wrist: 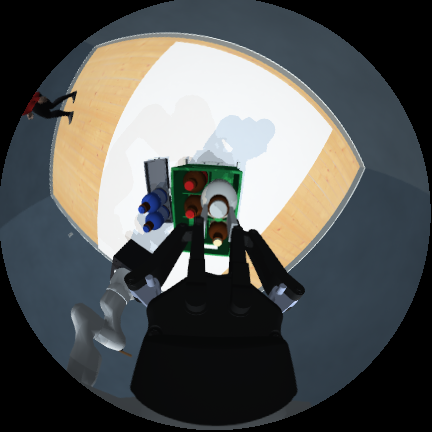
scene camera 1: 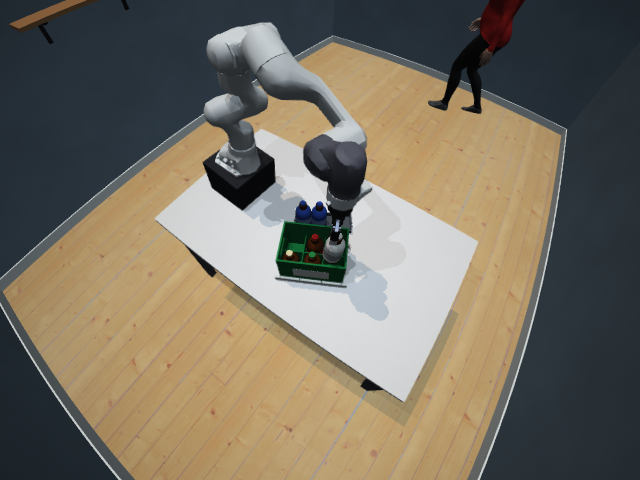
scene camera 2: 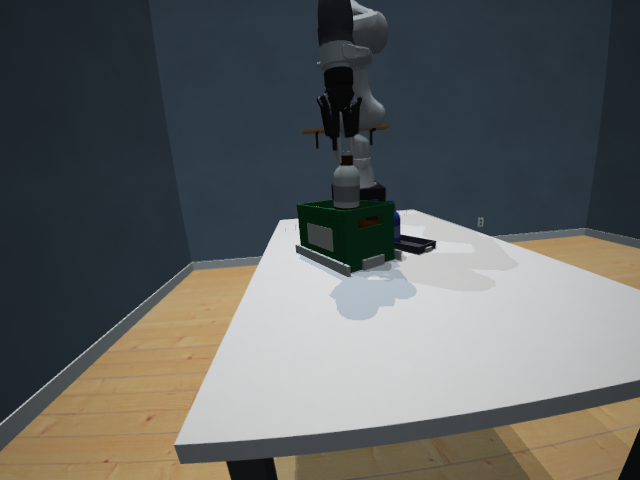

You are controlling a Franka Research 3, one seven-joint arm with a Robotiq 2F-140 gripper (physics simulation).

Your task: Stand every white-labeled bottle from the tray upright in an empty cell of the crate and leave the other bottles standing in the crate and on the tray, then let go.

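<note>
A white-labeled bottle [scene camera 1: 333,251] [scene camera 2: 346,186] [wrist: 220,192] with a brown neck hangs upright over the right part of the green crate [scene camera 1: 284,269] [scene camera 2: 374,246] [wrist: 175,200] in scene view 1. Its base is about at rim height in scene view 2. My gripper [scene camera 2: 343,150] [wrist: 217,212] is shut on its top. Brown bottles stand in the crate: two red-capped ones [wrist: 194,180] [wrist: 192,204], a cream-capped one [scene camera 1: 289,255] [wrist: 218,232] and a green-capped one [scene camera 1: 311,256]. The back left cell in scene view 1 is empty. The held bottle hides part of the cells below it.
Two blue bottles [scene camera 1: 302,212] [scene camera 1: 319,212] [wrist: 151,202] [wrist: 154,220] stand on the dark tray [scene camera 2: 413,243] [wrist: 157,172] close beside the crate. Low grey strips [scene camera 1: 310,282] [scene camera 2: 323,259] lie along the crate's foot. A person [scene camera 1: 465,62] [wrist: 47,106] stands beyond the table.
</note>
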